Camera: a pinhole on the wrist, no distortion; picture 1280 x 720 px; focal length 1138.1 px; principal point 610.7 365.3 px. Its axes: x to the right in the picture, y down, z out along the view. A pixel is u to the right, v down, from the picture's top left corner.
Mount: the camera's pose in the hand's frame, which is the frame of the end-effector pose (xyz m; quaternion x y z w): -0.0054 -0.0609 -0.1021 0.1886 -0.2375 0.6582 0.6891
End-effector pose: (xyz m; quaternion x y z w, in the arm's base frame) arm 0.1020 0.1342 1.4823 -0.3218 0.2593 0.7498 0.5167
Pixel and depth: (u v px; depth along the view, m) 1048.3 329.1 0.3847
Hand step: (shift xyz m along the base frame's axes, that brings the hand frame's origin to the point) 0.0931 0.2556 0.2023
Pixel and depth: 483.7 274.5 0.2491
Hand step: 0.1972 0.1341 0.0484
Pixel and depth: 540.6 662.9 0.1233
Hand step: 0.1417 0.0107 0.0230
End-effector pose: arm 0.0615 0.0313 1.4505 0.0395 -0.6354 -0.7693 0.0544
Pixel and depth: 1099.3 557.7 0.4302
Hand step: 0.0563 0.3848 -0.0832
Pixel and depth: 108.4 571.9 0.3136
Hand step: 0.0680 0.1466 -0.3310
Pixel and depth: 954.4 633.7 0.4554
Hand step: 0.0929 0.3911 -0.1350
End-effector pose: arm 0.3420 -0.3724 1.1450 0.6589 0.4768 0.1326 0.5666
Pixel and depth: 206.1 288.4 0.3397
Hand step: -0.0997 -0.1099 -0.3405
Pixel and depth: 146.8 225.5 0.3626
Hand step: -0.1043 -0.1011 -0.3808
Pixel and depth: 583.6 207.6 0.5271
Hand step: 0.0647 -0.2180 -0.4437
